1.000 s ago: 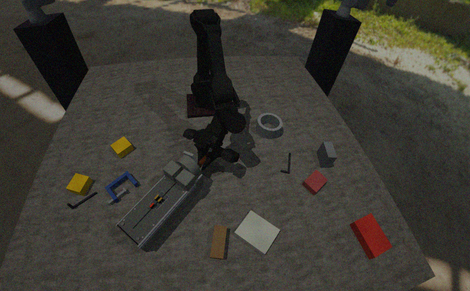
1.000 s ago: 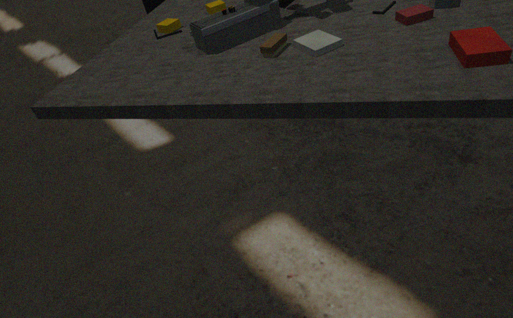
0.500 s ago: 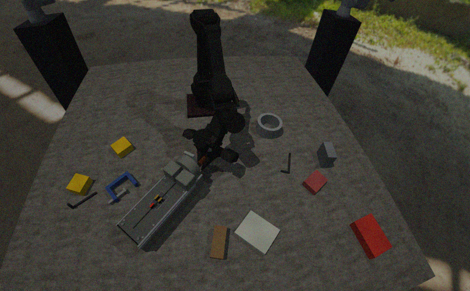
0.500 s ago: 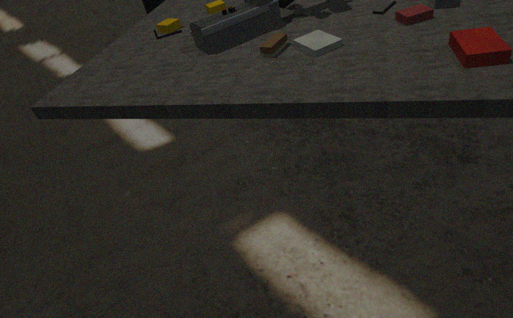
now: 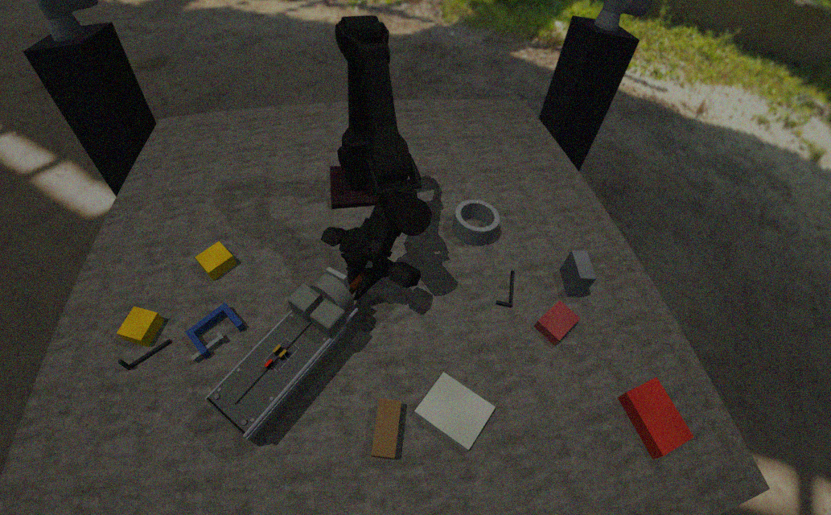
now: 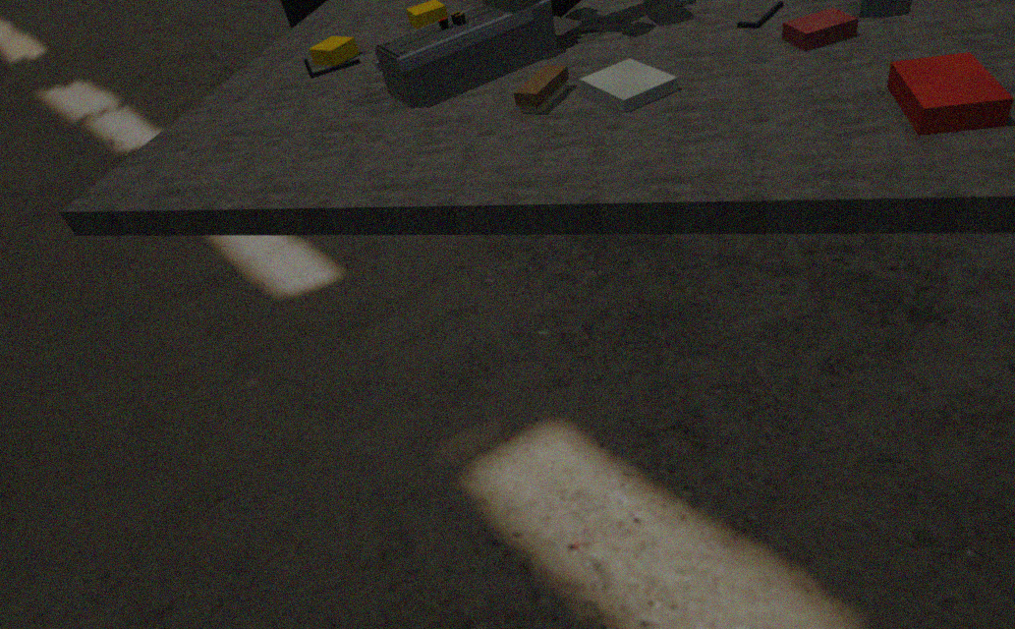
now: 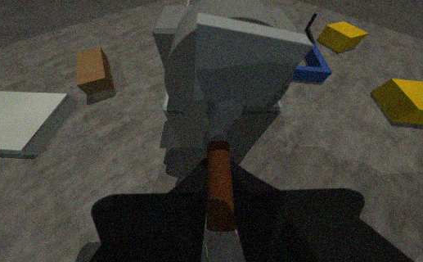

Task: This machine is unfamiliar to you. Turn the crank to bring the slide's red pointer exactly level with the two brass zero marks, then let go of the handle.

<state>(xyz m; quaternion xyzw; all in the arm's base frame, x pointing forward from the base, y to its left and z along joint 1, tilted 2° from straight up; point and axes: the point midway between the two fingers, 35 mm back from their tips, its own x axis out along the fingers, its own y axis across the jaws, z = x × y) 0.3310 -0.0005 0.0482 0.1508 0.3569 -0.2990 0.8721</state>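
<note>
Right now my gripper tip is 140 mm short of the red pointer, 120 mm to the left of it and 50 mm below it. Also, from my gripper tip: white plate (210 mm ahead, 160 mm to the left, 20 mm below); brown crank handle (30 mm above, 10 mm to the left, 10 mm behind); brown block (230 mm ahead, 50 mm to the left, 20 mm below).
</note>
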